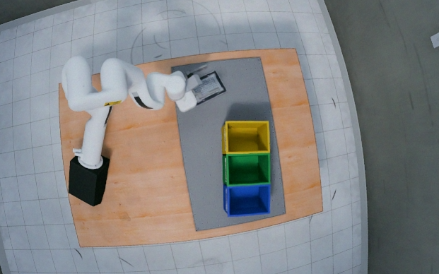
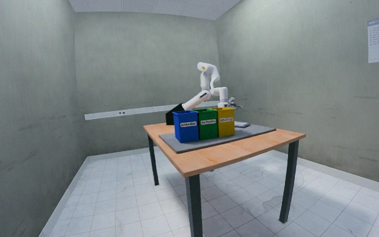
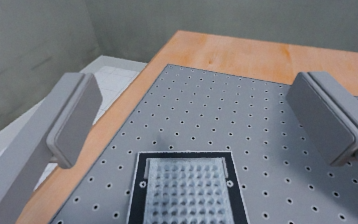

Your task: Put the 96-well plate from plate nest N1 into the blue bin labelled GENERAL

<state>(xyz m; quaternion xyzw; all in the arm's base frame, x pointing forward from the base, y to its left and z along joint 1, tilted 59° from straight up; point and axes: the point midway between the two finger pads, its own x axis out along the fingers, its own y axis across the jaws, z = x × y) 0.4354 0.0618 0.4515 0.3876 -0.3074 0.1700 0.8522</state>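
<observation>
My gripper is now 14 cm above the clear 96-well plate. The rest, counted from my hand: green bin: 35 cm to the right, 21 cm ahead, 7 cm below; then black plate nest N1: 15 cm below; then yellow bin: 22 cm to the right, 19 cm ahead, 7 cm below.
</observation>
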